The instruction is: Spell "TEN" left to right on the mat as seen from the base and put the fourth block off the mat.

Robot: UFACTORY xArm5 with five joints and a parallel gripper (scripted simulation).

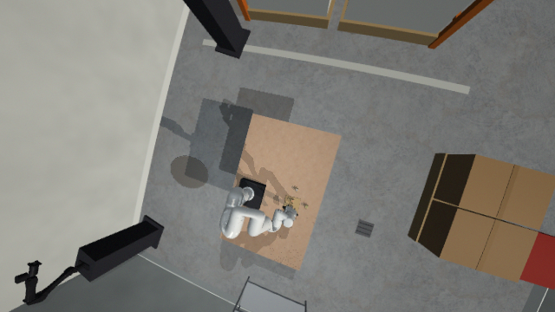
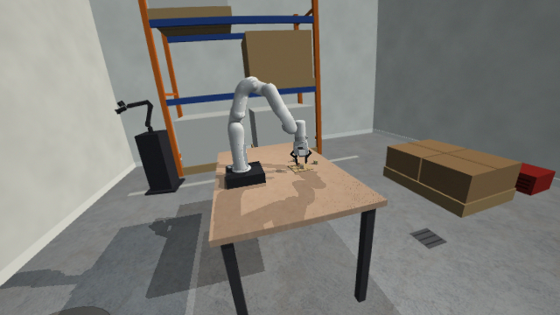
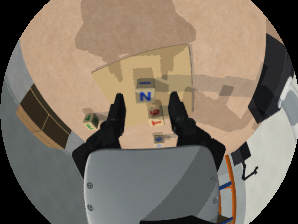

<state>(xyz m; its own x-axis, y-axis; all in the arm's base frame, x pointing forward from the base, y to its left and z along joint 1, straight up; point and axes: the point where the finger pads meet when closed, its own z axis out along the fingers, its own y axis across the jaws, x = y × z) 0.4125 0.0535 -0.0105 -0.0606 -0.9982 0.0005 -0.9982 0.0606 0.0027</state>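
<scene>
The tan mat lies 5 cm below my hand and 2 cm to the left of it.
</scene>
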